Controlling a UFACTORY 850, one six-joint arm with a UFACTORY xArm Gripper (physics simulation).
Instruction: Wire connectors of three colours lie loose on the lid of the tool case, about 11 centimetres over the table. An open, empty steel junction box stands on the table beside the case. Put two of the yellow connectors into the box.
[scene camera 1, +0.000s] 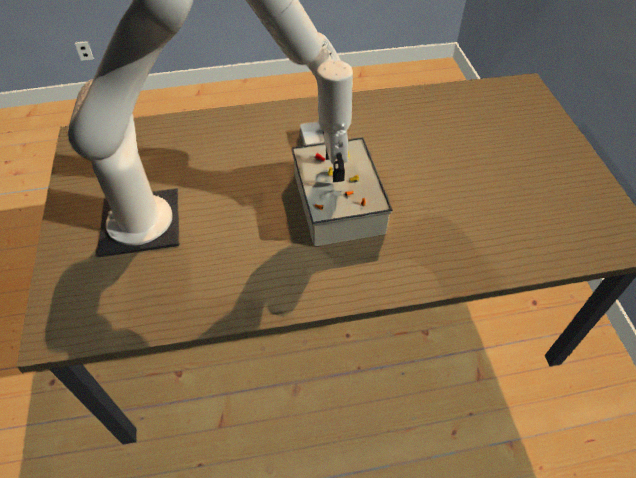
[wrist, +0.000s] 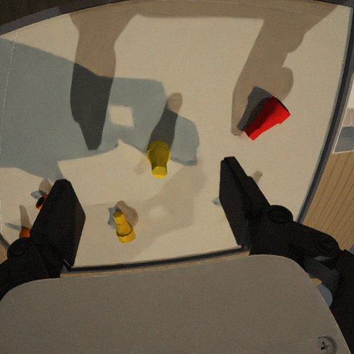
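The tool case lid (scene camera 1: 369, 187) (wrist: 190, 45) bears the connectors. One yellow connector (scene camera 1: 330, 171) (wrist: 159, 160) lies near its middle. A second yellow connector (scene camera 1: 354, 178) (wrist: 124, 227) lies nearer the lid's right edge in the scene view. A third yellow connector (scene camera 1: 349, 155) is partly hidden behind the gripper in the scene view. My gripper (scene camera 1: 338, 175) (wrist: 147, 188) is open and empty, pointing down above the lid; in the wrist view both the first and second yellow connectors show between its fingers. The steel junction box (scene camera 1: 310, 133) (wrist: 345, 144) stands behind the case, partly hidden; its inside is mostly unseen.
A red connector (scene camera 1: 319, 156) (wrist: 268, 118) lies on the lid towards the box. Orange connectors (scene camera 1: 349, 193) (scene camera 1: 363, 201) (scene camera 1: 319, 206) lie on the lid's front part; two orange ones (wrist: 41, 202) (wrist: 25, 232) show beside the left finger. The case stands on the wooden table (scene camera 1: 462, 179).
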